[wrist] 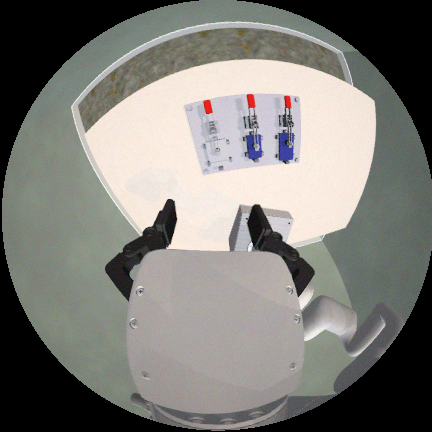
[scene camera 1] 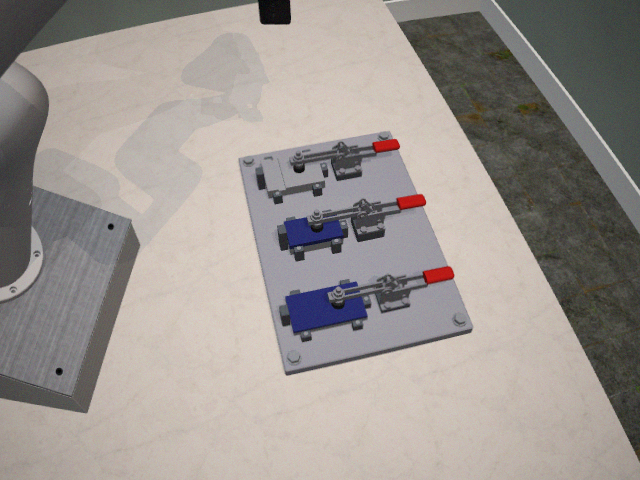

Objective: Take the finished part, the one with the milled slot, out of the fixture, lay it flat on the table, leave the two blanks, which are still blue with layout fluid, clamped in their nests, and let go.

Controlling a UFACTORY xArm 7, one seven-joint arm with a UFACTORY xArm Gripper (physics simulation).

Scene:
same spot on fixture plate: (wrist: pixel 229 110) = (scene camera 1: pixel 384 194)

